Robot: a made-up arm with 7 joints.
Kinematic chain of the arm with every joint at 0, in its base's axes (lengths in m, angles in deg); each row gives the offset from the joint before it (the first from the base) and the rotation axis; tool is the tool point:
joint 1: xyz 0 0 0 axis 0 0.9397 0.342
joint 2: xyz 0 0 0 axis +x
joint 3: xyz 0 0 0 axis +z
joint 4: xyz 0.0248 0 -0.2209 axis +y
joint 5: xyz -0.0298 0 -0.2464 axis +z
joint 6: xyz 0 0 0 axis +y
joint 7: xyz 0 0 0 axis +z
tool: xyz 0 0 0
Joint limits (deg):
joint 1: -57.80..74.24
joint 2: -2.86..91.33
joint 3: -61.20..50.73
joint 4: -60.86..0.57
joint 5: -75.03..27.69
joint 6: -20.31..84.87
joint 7: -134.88..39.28
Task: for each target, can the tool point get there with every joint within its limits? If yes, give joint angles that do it. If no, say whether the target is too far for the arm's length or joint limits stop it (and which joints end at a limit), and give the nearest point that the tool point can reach.
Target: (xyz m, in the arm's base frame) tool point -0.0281 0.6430 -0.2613
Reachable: no: too far | nearest point -0.0190 0.4355 -0.1770 | short by 0.224 m
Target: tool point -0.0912 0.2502 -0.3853
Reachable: yes | joints 22.27 39.08 -29.91 -24.13 -66.92 27.85 -65.52
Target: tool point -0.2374 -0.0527 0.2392
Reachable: no: joint limits stop it (at a limit: joint 1, joint 4) | nearest point -0.4428 0.1256 -0.0791 | short by 0.419 m
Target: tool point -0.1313 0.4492 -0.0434
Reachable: yes | joints 39.56 82.63 -41.64 -8.16 -31.13 31.93 -37.26
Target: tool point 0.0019 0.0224 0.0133
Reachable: no: joint limits stop it (at a limit: joint 1, joint 3, joint 4) | nearest point 0.0630 0.3374 0.2601 | short by 0.405 m
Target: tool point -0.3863 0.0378 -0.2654
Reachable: yes | joints 60.04 13.55 -4.35 -9.13 -47.02 36.13 16.77
